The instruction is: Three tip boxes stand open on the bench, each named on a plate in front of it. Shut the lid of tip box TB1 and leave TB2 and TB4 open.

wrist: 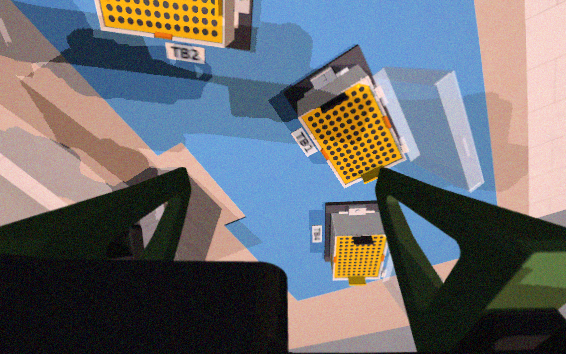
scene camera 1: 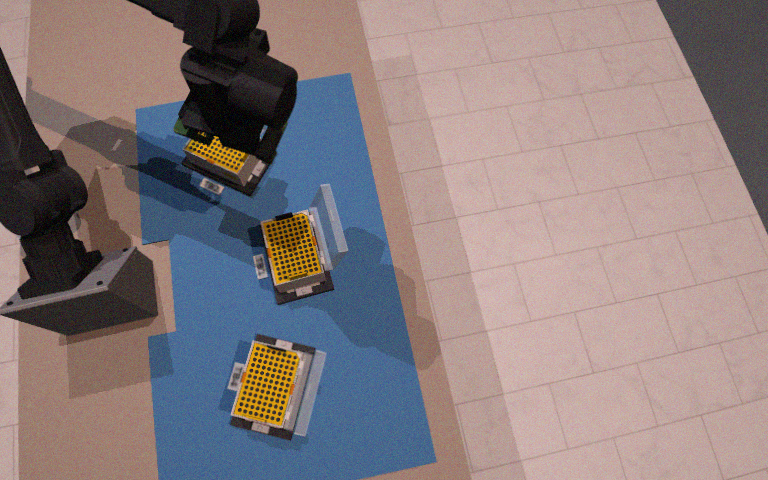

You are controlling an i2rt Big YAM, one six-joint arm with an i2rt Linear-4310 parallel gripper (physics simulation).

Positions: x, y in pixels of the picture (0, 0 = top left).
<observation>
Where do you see a blue mat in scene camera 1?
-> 368, 410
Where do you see a clear lid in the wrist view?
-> At 425, 105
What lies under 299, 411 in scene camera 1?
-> A clear lid.
</observation>
